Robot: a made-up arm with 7 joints.
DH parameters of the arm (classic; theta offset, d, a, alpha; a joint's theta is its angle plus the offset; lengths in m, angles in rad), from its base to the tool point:
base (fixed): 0 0.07 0 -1.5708
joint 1: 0 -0.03 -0.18 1.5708
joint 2: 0 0.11 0.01 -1.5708
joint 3: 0 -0.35 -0.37 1.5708
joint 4: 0 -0.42 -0.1 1.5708
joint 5: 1.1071 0 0.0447 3.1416
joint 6: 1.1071 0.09 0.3 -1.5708
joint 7: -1.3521 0 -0.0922 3.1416
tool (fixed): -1.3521 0.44 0 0
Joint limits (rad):
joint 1: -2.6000..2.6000
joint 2: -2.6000..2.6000
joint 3: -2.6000..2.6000
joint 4: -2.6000..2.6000
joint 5: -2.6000..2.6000
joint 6: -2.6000..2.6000
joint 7: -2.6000..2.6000
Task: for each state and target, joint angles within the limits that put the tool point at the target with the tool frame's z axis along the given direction. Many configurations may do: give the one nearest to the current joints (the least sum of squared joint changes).
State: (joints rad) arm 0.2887 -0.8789 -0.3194 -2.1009 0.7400 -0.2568 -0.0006
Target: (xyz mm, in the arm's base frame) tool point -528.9 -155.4 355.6 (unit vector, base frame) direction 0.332 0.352 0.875
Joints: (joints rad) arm 0.4249 -0.4808 -0.6320 -2.4962 0.5713 0.0773 0.1909
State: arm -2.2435 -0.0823 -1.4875 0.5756 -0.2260 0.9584 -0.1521
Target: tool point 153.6 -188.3 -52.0 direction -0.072 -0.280 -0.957
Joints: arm -2.0431 0.5076 -1.1597 0.9189 0.3027 0.4973 0.0219
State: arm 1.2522 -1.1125 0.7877 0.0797 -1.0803 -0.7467 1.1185
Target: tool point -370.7 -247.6 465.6 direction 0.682 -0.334 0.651
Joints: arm 0.7596 -0.8892 -0.0192 -0.5177 -1.0080 -0.6476 1.3485
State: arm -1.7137 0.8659 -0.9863 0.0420 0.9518 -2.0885 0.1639
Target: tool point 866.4 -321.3 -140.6 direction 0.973 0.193 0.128
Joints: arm -1.9321 0.8417 -0.2724 -0.8454 0.7513 -1.9840 0.9152
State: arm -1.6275 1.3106 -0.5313 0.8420 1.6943 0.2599 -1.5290
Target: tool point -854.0 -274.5 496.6 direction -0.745 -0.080 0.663
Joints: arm -2.2056 2.0056 0.5110 1.0199 1.6953 0.0683 -1.4912
